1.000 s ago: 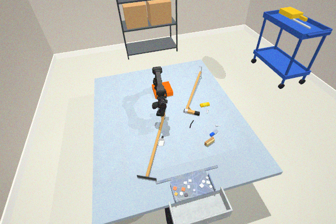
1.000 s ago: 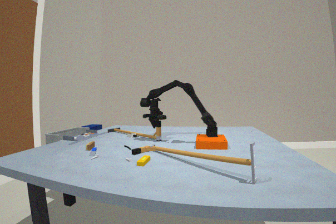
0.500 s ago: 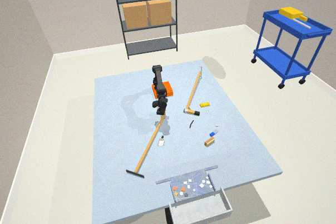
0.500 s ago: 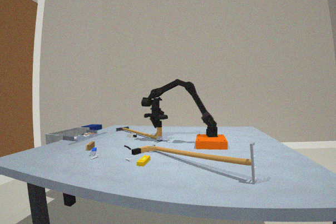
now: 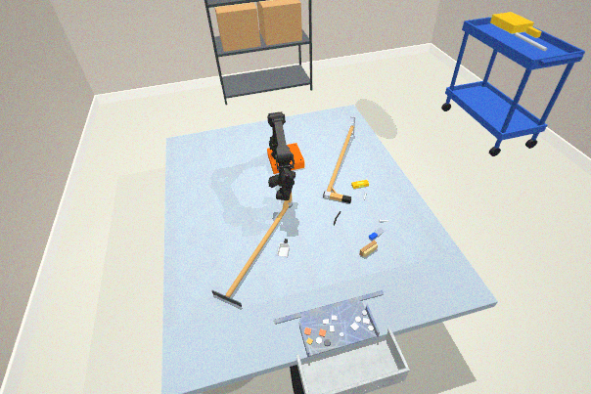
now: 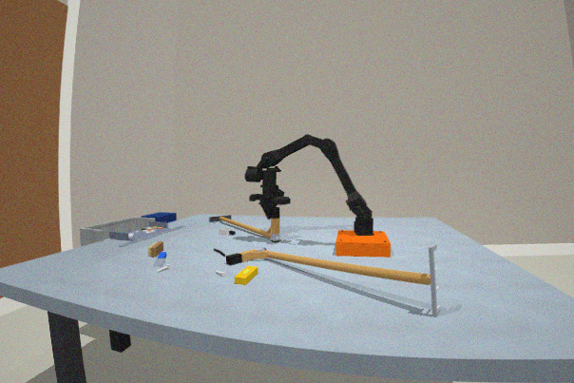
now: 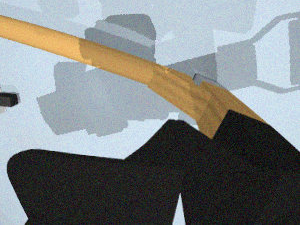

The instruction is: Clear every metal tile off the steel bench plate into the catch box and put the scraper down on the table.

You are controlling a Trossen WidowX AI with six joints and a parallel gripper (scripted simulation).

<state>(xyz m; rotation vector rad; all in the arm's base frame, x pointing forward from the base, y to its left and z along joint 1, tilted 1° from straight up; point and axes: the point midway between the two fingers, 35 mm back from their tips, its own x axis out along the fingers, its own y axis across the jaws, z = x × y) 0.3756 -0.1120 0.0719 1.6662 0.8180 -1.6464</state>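
The scraper is 20 cm to the right of my gripper tip, 15 cm ahead of it and 2 cm below it. Also, from my gripper tip: white-and-black piece (20 cm ahead, 11 cm to the right, 8 cm below); then yellow block (42 cm to the left, 8 cm below, 3 cm ahead); then black curved strip (19 cm to the left, 16 cm ahead, 9 cm below).
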